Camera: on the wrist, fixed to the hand. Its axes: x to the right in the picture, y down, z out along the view.
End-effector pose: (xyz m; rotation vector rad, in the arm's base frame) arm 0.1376 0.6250 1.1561 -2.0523 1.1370 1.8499
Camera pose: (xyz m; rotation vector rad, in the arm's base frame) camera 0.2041 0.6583 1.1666 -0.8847 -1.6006 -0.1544
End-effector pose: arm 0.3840 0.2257 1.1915 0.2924 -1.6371 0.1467
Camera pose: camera 0.4366 0.1802 1.1631 2.1585 0.3737 -2.0544
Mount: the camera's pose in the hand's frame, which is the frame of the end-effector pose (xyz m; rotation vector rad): -0.0270 -0.0604 -0.0356 -0.0484 -0.0053 -3.1316
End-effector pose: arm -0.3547 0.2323 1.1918 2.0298 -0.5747 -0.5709
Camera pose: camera -0.3442 0.2999 1.1607 -0.6368 -2.2883 1.2910
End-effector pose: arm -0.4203 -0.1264 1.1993 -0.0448 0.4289 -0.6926
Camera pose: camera -0.4898 -0.1525 1.1877 0.5836 0.0447 2.3936
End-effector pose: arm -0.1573 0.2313 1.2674 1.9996 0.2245 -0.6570
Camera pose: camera -0.1925 0.2952 1.2494 0.2620 -2.2456 1.3346
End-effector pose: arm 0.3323 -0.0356 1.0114 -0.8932 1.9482 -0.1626
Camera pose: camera 0.3425 -0.0705 1.0772 2.4280 1.0882 1.3953
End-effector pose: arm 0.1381 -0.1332 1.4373 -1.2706 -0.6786 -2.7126
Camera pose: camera 0.1156 -0.0970 1.3754 -0.4503 0.8327 0.0874
